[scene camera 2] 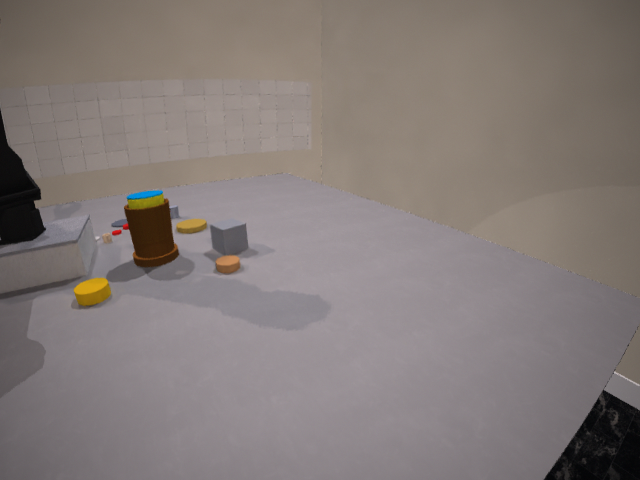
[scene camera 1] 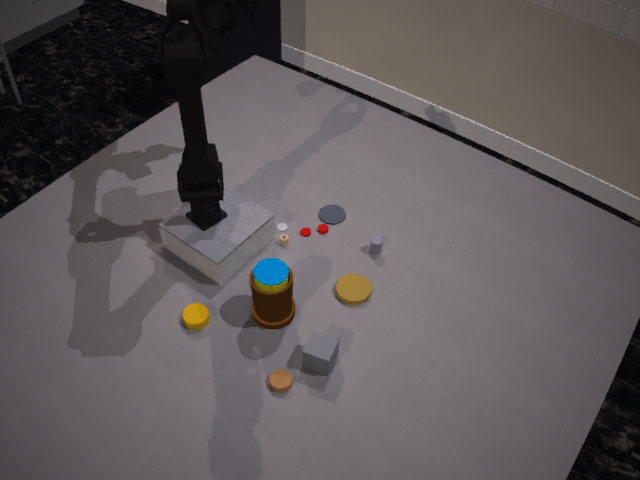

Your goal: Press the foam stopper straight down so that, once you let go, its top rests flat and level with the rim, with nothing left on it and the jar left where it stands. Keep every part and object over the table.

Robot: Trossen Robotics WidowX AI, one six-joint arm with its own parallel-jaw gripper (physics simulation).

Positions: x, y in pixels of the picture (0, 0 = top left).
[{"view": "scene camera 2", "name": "brown jar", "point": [151, 230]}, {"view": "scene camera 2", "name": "grey block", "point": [229, 236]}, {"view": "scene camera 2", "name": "yellow disc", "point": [93, 291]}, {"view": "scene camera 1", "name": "brown jar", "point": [271, 310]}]
